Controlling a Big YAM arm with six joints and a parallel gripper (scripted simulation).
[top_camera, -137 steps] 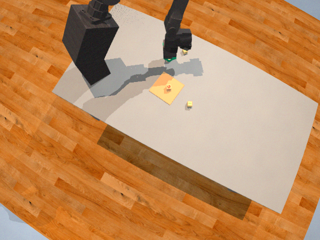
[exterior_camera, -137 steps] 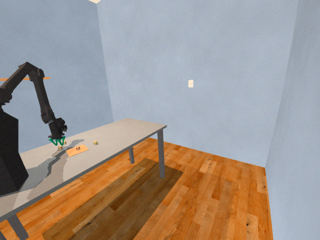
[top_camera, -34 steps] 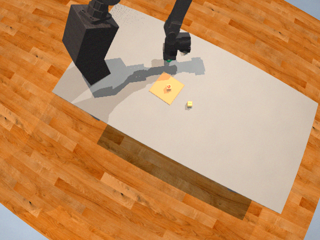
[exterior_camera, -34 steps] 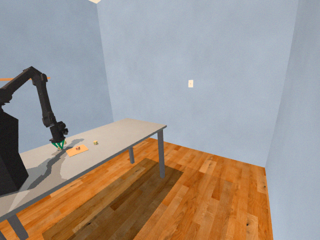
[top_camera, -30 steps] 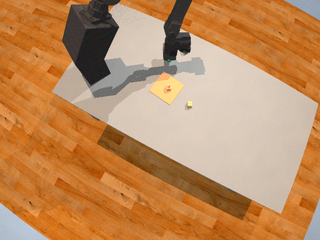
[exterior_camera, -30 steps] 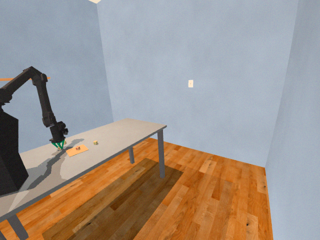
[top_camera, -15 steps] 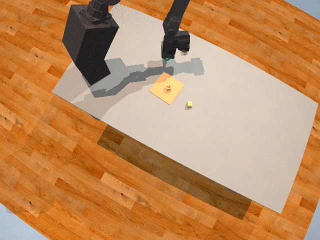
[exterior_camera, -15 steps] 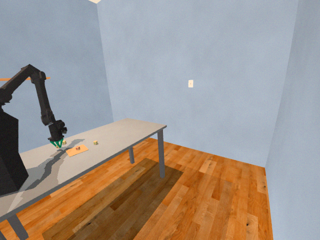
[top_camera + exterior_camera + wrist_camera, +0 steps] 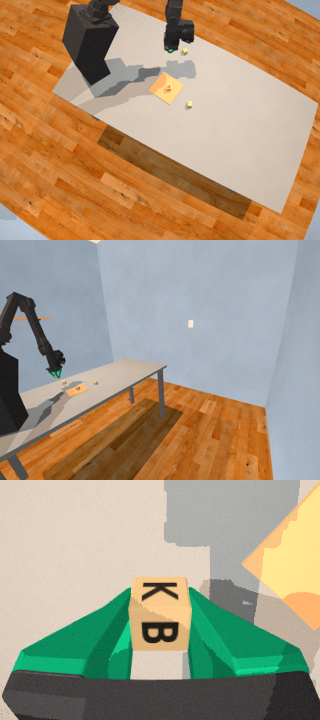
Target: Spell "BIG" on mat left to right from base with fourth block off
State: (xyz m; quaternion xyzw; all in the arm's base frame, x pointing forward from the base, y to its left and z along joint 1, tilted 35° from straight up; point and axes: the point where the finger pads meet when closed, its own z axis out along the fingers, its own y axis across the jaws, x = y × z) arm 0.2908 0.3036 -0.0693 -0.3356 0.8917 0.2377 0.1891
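Now: the mat 14 cm to the right of my hand, 11 cm below it and 11 cm ahead of it. Round my hand: block (10 cm to the left, 10 cm below, 3 cm ahead).
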